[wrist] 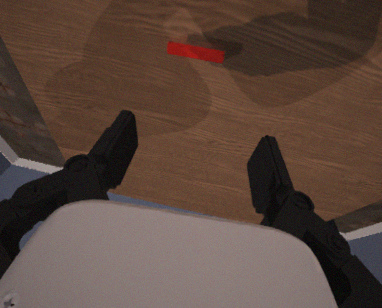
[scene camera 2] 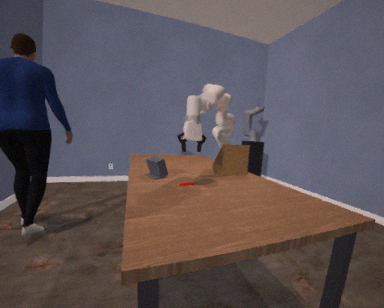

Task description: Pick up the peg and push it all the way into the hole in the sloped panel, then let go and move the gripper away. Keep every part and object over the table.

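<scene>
The red peg lies flat on the wooden table. My gripper is wide open with nothing between its fingers. It hangs above the far part of the table, beyond the peg as seen in the scene view. In the wrist view the peg lies past the fingertips, near the top, and runs across the view. A brown block with a sloped left side stands to the right of the peg in the scene view. No hole shows on it from this side.
A dark grey tilted block on a thin base stands left of the peg, near the table's left edge. A person stands on the floor left of the table. A grey arm-like device on a black stand is behind the brown block.
</scene>
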